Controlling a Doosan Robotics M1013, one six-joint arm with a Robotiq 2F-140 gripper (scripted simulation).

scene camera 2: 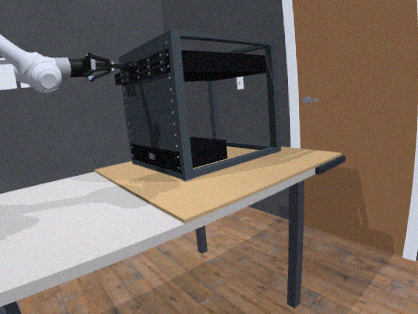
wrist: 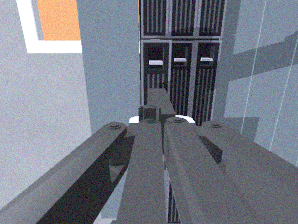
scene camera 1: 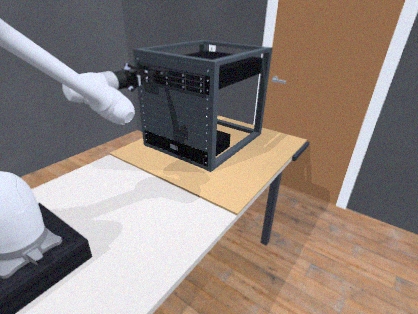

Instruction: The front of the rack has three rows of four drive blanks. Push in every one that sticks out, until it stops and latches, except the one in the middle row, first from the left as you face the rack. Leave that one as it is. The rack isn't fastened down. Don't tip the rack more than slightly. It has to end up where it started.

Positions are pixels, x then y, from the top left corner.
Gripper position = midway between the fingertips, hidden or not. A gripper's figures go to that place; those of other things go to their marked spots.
Labels:
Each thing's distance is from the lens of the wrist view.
my gripper [wrist: 155, 102]: 0.17 m
dark open-frame rack [wrist: 249, 95]: 0.27 m
drive blank [wrist: 207, 53]: 0.23 m
drive blank [wrist: 182, 57]: 0.23 m

